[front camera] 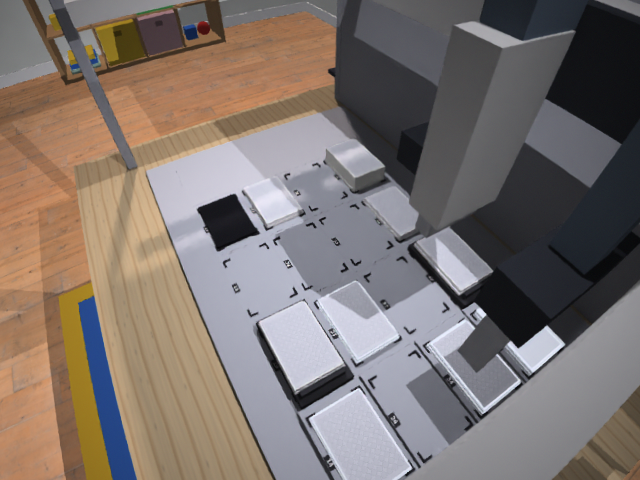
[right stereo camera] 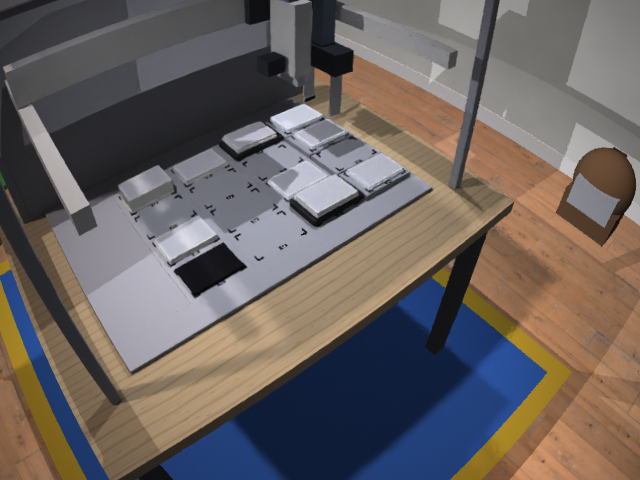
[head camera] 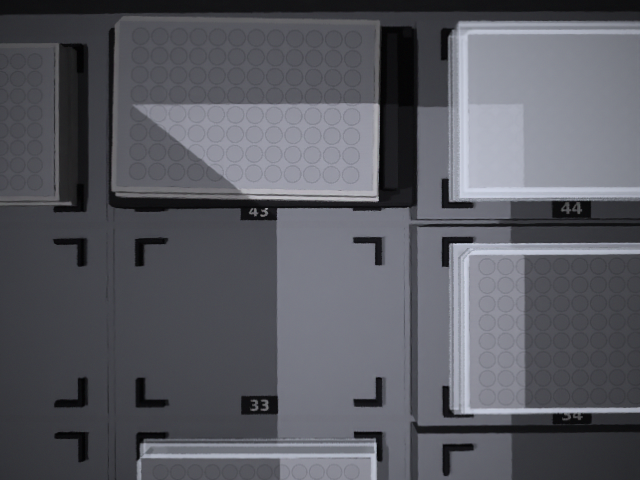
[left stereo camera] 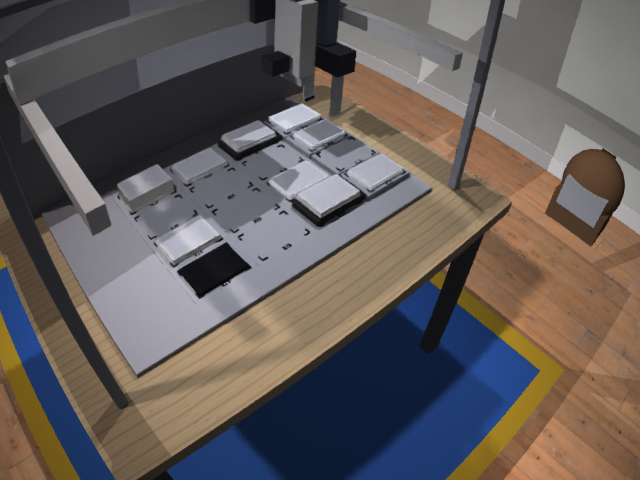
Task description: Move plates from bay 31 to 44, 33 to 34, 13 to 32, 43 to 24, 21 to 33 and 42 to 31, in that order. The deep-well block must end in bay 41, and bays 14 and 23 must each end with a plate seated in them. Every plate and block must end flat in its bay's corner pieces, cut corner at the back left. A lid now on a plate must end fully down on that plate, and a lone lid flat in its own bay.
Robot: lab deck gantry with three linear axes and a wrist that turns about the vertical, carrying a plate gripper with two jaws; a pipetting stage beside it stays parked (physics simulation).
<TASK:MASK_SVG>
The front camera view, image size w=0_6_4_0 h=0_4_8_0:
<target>gripper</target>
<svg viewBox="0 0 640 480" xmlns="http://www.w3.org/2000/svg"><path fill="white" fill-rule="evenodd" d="M640 237L631 231L607 257L584 275L549 245L565 221L496 267L474 300L486 315L457 351L477 373L510 341L519 349L614 269L640 244Z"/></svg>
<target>flat black piece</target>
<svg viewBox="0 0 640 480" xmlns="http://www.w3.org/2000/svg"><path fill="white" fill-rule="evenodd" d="M235 194L198 207L218 249L258 233Z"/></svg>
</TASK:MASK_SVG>
